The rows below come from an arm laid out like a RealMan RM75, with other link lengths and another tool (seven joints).
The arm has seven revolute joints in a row. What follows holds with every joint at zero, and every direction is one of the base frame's.
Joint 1 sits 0.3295 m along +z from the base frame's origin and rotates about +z.
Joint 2 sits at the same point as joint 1 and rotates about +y.
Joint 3 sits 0.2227 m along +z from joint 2 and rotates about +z.
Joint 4 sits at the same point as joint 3 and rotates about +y.
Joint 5 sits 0.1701 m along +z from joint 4 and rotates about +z.
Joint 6 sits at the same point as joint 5 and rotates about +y.
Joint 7 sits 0.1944 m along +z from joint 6 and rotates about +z.
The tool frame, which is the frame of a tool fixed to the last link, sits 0.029 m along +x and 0.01 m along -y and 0.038 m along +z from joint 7; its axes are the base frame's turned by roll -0.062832, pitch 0 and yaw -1.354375 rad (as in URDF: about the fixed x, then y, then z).
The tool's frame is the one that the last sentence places.
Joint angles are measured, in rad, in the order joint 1, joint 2, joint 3, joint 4, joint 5, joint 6, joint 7. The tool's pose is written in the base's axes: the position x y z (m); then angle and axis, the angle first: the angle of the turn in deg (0 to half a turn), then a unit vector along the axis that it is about. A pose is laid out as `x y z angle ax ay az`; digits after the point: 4 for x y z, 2 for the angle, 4 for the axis.
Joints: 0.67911, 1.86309, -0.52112, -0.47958, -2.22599, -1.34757, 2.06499
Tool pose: 0.2640 0.3654 0.0741 152.81 -0.9954 -0.0910 0.0294
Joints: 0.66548, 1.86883, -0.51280, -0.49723, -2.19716, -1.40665, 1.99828
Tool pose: 0.2550 0.3601 0.0747 153.07 -0.9907 -0.1273 0.0483
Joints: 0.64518, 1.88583, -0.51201, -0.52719, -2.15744, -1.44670, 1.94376
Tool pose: 0.2470 0.3568 0.0747 152.28 -0.9855 -0.1569 0.0650
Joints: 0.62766, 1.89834, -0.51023, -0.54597, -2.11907, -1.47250, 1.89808
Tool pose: 0.2410 0.3552 0.0756 151.08 -0.9807 -0.1790 0.0787
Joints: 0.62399, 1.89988, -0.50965, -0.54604, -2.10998, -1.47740, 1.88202
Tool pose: 0.2399 0.3549 0.0758 150.78 -0.9793 -0.1855 0.0814
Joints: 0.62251, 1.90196, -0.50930, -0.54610, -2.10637, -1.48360, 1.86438
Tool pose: 0.2388 0.3541 0.0751 150.79 -0.9775 -0.1940 0.0828
